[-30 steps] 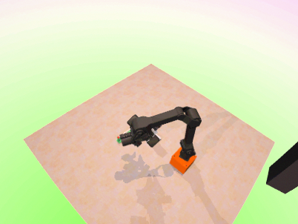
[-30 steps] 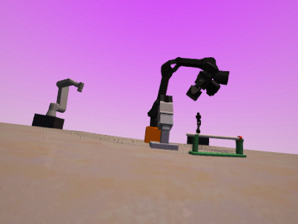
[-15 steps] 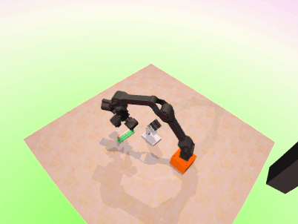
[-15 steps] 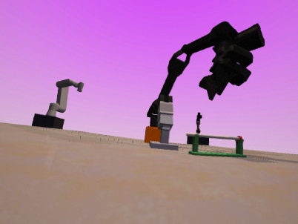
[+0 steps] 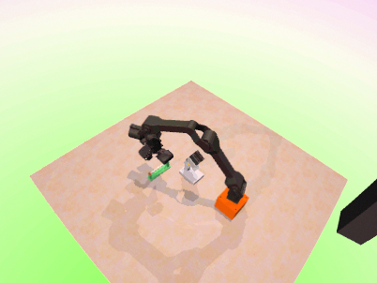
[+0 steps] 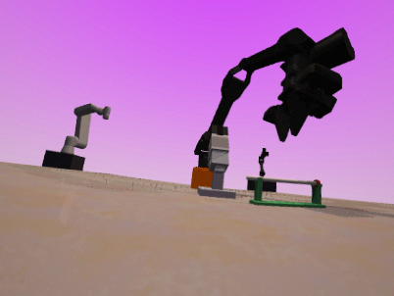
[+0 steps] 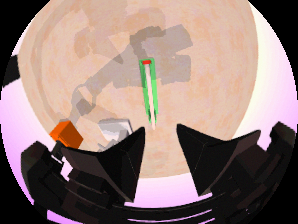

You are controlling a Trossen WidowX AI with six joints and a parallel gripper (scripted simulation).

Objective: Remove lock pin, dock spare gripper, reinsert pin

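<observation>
The green cradle lies 10 cm below my gripper tip, 1 cm to the left of it and 1 cm behind it. Also, from my gripper tip: spare gripper: 16 cm behind, 8 cm to the right; grey mount: 15 cm behind, 8 cm to the right, 7 cm below.
</observation>
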